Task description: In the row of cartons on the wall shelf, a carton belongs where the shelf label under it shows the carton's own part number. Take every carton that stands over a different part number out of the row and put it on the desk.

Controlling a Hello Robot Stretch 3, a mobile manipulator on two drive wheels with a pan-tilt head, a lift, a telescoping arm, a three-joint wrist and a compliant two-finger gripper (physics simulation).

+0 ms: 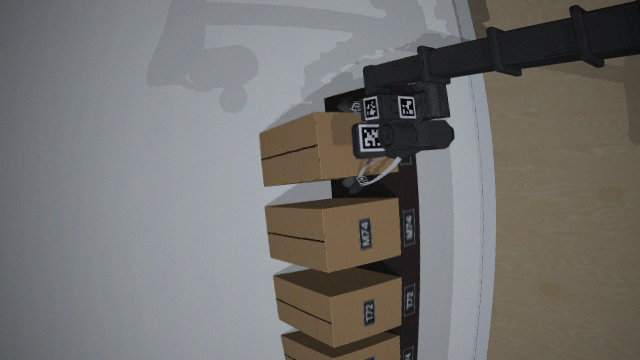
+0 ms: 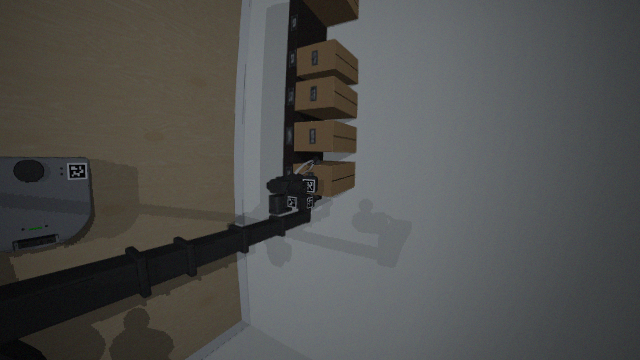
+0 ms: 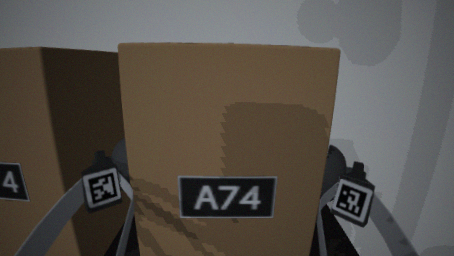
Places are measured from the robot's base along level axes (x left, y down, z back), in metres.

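Pixels of known places: gripper, between the fingertips: [image 1: 344, 144] [image 3: 228, 161]; robot's base, origin of its link: [image 2: 30, 169].
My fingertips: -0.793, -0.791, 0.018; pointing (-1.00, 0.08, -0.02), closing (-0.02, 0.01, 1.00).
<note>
For each thing: its top centre in the pictures, then the offset to it from my fingertips, as dx, dy, dz. "pt": a spot on its surface instead. Level surfaces: height alone.
- Carton A74, centre of its top: [image 3: 225, 52] [image 1: 285, 153] [image 2: 344, 177] -0.088, -0.082, -0.008
- Carton M74, centre of its top: [image 3: 75, 53] [image 1: 292, 236] [image 2: 346, 138] -0.087, -0.082, -0.176
- shelf label M74, a spot on its surface: [image 1: 409, 228] pt +0.048, +0.115, -0.176
- Carton T72, centre of its top: [image 1: 300, 310] [image 2: 347, 99] -0.081, -0.082, -0.342
- shelf label T72, a spot on its surface: [image 1: 409, 300] pt +0.051, +0.114, -0.339
- wooden floor, height of its surface: dy +0.791
Carton A74 [image 1: 292, 150] [image 2: 340, 178] [image 3: 227, 80] stands at the end of the row on the dark wall shelf [image 1: 412, 190] [image 2: 288, 115]. My gripper [image 1: 351, 145] [image 2: 317, 179] [image 3: 228, 161] has one finger at each side of A74, and the pads meet its side faces: it is shut on it. The shelf label under A74 is mostly hidden. Carton M74 [image 1: 362, 232] [image 2: 325, 136] stands over shelf label M74 [image 1: 409, 228]. Carton T72 [image 1: 367, 312] [image 2: 326, 98] stands over shelf label T72 [image 1: 409, 300]. The desk does not show.
More cartons stand farther along the row, one [image 1: 367, 346] [image 2: 327, 60] beside T72 and another [image 2: 337, 9] past a gap; their numbers are unreadable. M74 stands close beside the near finger. The telescoping arm [image 1: 530, 50] [image 2: 165, 257] reaches over the wooden floor [image 1: 565, 200] [image 2: 165, 90].
</note>
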